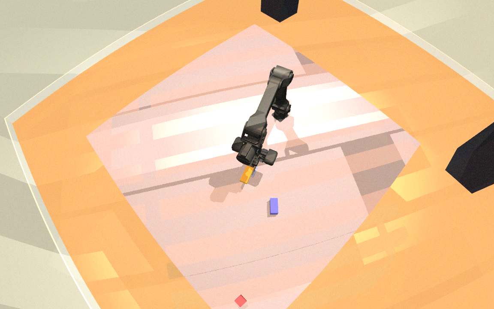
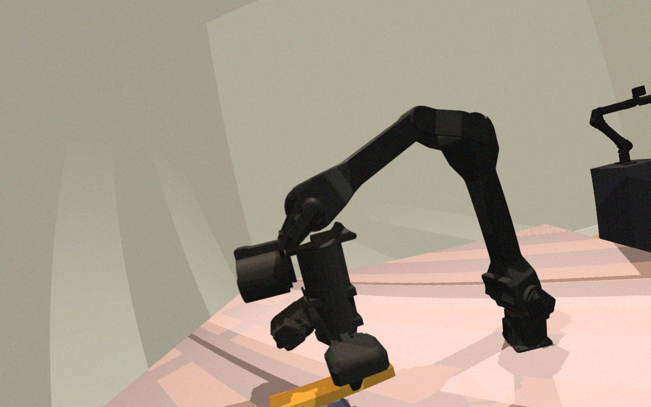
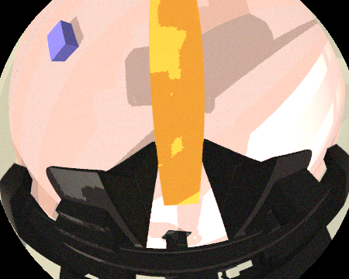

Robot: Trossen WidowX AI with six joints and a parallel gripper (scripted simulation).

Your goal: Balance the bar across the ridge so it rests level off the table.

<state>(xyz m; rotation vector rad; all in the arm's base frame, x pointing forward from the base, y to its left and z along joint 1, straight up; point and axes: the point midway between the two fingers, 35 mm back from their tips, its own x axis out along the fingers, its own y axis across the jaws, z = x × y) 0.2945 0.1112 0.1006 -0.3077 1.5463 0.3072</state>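
My gripper tip is 3 cm short of the orange bar and 1 cm to the right of it. From my gripper tip the other things lie so: small red block: 45 cm ahead, 39 cm to the left, 5 cm below; then purple block: 20 cm to the left, 8 cm ahead, 5 cm below.
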